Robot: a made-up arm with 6 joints.
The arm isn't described. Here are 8 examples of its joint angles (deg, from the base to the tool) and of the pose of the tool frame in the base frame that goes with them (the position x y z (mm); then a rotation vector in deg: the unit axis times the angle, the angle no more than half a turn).
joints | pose
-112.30 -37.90 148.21 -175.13 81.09 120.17 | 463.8 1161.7 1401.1 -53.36 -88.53 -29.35
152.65 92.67 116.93 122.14 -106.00 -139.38 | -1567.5 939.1 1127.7 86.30 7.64 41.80
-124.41 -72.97 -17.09 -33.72 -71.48 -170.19 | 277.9 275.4 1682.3 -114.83 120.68 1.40
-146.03 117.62 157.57 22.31 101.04 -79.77 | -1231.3 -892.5 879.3 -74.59 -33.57 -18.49
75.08 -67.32 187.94 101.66 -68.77 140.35 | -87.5 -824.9 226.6 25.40 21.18 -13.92
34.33 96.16 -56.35 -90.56 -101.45 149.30 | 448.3 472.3 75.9 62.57 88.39 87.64
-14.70 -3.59 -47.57 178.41 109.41 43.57 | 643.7 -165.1 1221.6 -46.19 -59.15 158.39
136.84 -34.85 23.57 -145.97 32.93 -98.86 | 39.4 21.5 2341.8 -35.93 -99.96 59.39
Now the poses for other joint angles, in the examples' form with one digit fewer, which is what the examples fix.
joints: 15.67 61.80 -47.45 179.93 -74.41 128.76
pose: 1073 301 300 44.6 38.8 -1.4
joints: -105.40 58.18 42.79 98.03 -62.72 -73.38
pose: -634 -1838 1161 -5.4 48.9 -160.2
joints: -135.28 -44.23 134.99 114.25 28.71 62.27
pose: 1071 974 1312 8.4 -10.9 18.7
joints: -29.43 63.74 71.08 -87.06 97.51 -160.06
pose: 1558 -1038 1388 -54.9 107.1 -87.8
